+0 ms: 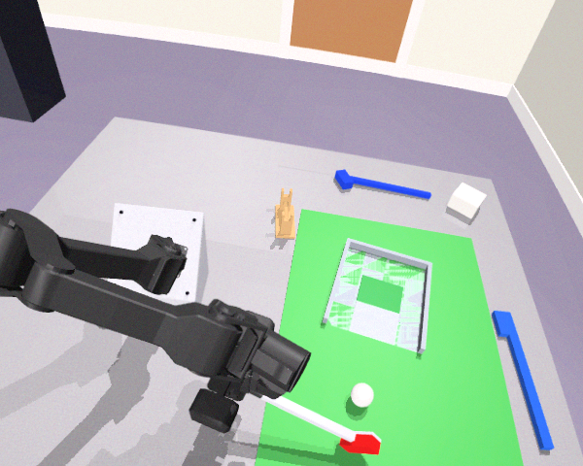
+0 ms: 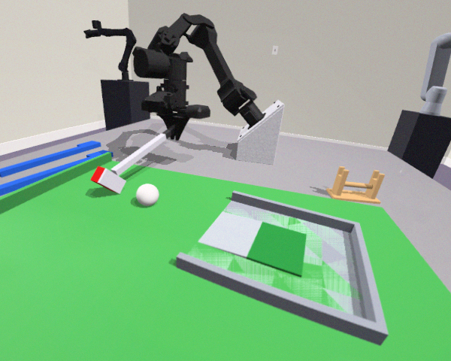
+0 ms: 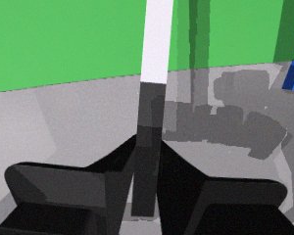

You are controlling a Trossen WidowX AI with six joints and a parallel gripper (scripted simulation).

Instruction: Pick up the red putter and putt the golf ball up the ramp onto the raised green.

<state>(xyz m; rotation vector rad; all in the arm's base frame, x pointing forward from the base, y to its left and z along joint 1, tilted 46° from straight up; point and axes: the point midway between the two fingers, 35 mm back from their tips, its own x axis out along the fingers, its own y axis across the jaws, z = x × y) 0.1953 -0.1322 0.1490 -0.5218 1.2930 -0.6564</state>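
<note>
Right now the red putter is 12 cm ahead of my gripper tip and 1 cm to the right of it. From my gripper tip the other things lie so: mat 29 cm ahead, 19 cm to the left, 7 cm below; white golf ball 23 cm ahead, 6 cm to the left, 5 cm below; white cube 50 cm ahead, 71 cm to the left, 5 cm below.
</note>
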